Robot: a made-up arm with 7 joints. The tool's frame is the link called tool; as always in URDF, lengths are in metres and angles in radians. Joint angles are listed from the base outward. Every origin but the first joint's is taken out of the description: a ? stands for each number. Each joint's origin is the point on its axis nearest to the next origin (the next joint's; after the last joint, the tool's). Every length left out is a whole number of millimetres.
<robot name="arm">
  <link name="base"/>
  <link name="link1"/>
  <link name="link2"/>
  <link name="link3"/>
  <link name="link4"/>
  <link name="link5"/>
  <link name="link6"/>
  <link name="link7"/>
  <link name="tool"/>
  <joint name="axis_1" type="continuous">
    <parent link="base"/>
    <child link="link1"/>
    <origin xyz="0 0 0" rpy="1.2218 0 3.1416"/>
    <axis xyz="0 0 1"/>
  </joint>
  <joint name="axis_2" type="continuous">
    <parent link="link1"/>
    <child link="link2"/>
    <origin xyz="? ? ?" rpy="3.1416 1.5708 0"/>
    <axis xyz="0 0 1"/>
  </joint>
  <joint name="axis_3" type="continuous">
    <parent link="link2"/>
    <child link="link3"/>
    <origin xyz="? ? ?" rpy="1.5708 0 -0.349"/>
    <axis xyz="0 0 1"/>
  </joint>
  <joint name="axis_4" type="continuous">
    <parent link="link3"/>
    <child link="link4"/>
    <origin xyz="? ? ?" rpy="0 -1.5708 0"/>
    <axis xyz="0 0 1"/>
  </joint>
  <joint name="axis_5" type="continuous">
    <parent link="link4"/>
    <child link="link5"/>
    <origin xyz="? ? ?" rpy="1.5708 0 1.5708"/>
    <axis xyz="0 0 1"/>
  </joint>
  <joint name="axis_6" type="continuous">
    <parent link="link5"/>
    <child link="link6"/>
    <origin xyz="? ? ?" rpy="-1.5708 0 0"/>
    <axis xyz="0 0 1"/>
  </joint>
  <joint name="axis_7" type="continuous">
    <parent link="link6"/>
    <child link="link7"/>
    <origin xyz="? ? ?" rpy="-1.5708 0 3.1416"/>
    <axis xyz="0 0 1"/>
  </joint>
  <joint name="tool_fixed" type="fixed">
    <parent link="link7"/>
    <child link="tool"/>
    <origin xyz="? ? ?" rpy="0 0 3.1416"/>
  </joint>
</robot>
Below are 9 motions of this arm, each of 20 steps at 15 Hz.
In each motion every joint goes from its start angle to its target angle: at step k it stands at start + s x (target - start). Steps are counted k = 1, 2, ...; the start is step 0. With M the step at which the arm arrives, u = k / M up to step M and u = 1 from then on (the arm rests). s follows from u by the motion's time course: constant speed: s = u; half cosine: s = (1 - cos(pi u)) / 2; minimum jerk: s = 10 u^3 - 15 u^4 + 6 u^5.
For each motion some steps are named. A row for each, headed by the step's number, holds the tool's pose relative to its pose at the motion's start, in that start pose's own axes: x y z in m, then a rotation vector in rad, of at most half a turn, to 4 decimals.
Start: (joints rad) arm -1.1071 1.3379 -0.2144 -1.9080 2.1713 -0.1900 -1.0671
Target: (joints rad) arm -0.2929 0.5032 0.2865 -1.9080 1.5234 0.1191 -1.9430
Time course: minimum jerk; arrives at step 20
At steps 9, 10, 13, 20:
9: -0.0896 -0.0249 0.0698 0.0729 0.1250 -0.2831
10: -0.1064 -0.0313 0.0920 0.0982 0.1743 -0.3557
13: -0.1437 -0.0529 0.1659 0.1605 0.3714 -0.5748
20: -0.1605 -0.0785 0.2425 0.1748 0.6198 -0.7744

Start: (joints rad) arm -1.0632 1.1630 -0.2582 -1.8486 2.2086 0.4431 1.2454
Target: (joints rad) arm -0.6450 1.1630 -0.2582 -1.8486 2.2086 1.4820 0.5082
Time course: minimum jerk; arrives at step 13
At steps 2, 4, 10, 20:
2: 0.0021 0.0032 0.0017 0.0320 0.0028 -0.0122
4: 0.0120 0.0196 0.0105 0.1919 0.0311 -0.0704
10: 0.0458 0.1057 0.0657 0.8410 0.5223 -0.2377
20: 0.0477 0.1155 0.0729 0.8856 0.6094 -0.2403

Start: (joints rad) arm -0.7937 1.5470 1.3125 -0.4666 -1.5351 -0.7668 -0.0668
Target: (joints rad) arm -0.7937 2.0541 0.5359 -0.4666 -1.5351 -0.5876 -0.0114
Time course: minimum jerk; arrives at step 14
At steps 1, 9, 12, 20:
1: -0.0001 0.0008 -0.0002 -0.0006 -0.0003 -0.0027
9: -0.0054 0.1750 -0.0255 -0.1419 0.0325 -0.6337
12: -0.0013 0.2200 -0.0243 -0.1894 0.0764 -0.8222
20: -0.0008 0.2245 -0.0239 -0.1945 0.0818 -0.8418

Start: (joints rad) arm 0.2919 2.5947 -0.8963 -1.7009 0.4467 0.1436 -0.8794
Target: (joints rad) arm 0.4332 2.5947 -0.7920 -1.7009 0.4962 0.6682 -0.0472
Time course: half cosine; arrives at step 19
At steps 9, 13, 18, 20:
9: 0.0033 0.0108 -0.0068 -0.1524 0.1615 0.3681
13: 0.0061 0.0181 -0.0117 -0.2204 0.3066 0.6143
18: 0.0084 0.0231 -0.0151 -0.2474 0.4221 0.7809
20: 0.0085 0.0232 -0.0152 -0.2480 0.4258 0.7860

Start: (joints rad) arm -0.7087 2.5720 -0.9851 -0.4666 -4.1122 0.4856 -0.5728
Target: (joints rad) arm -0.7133 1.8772 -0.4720 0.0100 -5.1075 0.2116 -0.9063
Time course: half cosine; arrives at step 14
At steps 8, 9, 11, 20:
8: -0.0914 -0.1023 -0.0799 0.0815 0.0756 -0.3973
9: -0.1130 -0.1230 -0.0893 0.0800 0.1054 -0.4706
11: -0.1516 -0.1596 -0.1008 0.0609 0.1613 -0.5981
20: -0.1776 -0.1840 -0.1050 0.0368 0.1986 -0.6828

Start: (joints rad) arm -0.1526 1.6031 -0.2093 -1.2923 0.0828 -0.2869 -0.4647
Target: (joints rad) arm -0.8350 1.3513 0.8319 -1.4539 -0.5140 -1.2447 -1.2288
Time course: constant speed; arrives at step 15
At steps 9, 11, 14, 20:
9: -0.0360 0.2031 0.0409 1.1110 0.0268 -0.8816
11: -0.0452 0.2295 0.0747 1.2998 0.1510 -1.1072
14: -0.0576 0.2487 0.1324 1.5108 0.4122 -1.4452
20: -0.0612 0.2494 0.1520 1.5579 0.5173 -1.5550

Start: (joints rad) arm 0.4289 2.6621 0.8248 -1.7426 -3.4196 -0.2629 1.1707
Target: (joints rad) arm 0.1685 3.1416 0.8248 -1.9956 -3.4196 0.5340 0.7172
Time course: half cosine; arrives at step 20
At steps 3, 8, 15, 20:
3: -0.0119 -0.0001 -0.0032 0.0541 0.0441 -0.0472
8: -0.0740 0.0043 -0.0146 0.3368 0.2771 -0.3157
15: -0.1695 0.0305 -0.0145 0.8286 0.6681 -0.8089
20: -0.1925 0.0417 -0.0108 0.9770 0.7758 -0.9450

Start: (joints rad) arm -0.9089 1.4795 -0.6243 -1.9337 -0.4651 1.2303 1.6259
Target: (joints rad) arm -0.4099 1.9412 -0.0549 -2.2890 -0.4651 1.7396 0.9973
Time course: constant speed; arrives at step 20
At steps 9, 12, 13, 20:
9: 0.0469 0.0401 0.0123 0.2340 -0.1226 -0.3376
12: 0.0637 0.0457 0.0190 0.2988 -0.1618 -0.4484
13: 0.0692 0.0468 0.0215 0.3189 -0.1747 -0.4848
20: 0.1048 0.0427 0.0433 0.4368 -0.2639 -0.7267

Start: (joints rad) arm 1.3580 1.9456 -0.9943 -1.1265 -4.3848 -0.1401 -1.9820
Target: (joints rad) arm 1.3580 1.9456 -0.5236 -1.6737 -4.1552 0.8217 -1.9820
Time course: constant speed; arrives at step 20
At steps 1, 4, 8, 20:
1: 0.0063 0.0062 -0.0011 -0.0217 -0.0424 0.0250
4: 0.0247 0.0259 -0.0027 -0.0838 -0.1773 0.0874
8: 0.0479 0.0542 -0.0006 -0.1600 -0.3719 0.1395
20: 0.1064 0.1423 0.0361 -0.3541 -0.9900 0.0543

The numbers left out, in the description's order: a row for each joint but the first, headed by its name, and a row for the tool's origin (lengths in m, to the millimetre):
axis_2: 0 0 0
axis_3: 0.098 0.27 0
axis_4: 0 0.032 0
axis_5: -0.247 -0.03 0
axis_6: 0 0 0
axis_7: 0 0 0
tool: 0 0 0

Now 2 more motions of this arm.
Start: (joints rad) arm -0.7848 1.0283 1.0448 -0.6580 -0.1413 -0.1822 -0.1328
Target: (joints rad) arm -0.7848 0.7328 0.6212 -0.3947 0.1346 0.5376 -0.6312
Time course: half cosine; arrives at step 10
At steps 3, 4, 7, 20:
3: -0.0268 -0.0376 0.0198 -0.1318 0.2241 -0.0868
4: -0.0441 -0.0618 0.0358 -0.2331 0.3689 -0.1525
7: -0.0935 -0.1315 0.1002 -0.6196 0.7920 -0.3876
20: -0.1125 -0.1586 0.1351 -0.8252 0.9626 -0.5006

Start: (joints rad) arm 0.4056 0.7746 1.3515 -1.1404 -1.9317 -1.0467 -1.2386
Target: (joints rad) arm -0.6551 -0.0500 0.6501 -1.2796 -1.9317 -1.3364 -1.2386
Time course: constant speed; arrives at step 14
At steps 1, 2, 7, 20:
1: 0.0076 0.0302 -0.0295 0.0936 0.0236 0.0409
2: 0.0103 0.0635 -0.0585 0.1914 0.0518 0.0766
7: -0.0498 0.2624 -0.1707 0.7235 0.2595 0.1653
20: -0.2751 0.5489 -0.1255 1.4969 0.7152 -0.0094

